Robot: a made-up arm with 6 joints.
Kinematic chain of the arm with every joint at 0, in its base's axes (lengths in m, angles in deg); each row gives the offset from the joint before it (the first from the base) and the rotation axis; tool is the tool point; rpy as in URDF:
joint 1: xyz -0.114 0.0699 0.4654 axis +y
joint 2: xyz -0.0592 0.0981 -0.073 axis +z
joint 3: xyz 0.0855 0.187 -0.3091 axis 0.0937 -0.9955 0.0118
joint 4: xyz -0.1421 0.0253 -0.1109 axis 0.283 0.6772 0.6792
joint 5: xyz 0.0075 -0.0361 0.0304 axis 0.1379 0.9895 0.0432
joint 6: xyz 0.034 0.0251 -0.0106 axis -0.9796 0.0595 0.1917
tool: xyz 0.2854 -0.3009 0.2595 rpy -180 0 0
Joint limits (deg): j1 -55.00..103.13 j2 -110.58..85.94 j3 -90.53..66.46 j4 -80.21..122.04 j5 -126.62..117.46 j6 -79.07..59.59
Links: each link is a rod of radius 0.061 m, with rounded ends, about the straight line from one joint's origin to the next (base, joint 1, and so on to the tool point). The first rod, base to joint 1, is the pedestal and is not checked.
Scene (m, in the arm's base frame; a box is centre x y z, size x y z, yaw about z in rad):
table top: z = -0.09
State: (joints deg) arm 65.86 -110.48 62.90 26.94 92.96 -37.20
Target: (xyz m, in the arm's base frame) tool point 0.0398 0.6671 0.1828
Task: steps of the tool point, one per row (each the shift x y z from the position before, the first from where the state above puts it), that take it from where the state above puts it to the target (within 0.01 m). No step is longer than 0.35 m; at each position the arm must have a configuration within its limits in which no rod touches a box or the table.
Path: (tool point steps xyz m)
1: -0.0399 0.0561 -0.0405
2: -0.0238 0.0838 0.0330
3: 0.0122 0.0644 0.0929
4: 0.0553 0.0161 0.1090
5: 0.0831 -0.0303 0.0732
6: 0.0785 -0.0463 0.0091
7: 0.0413 -0.0206 -0.0446
8: -0.0781 0.0600 0.0082
9: -0.0690 0.1343 -0.0438
10: -0.0156 0.1863 -0.1141
11: 0.0863 0.1963 -0.1631
12: 0.2098 0.1556 -0.1519
13: 0.3033 0.0700 -0.0687
14: 0.3165 -0.0411 0.0599

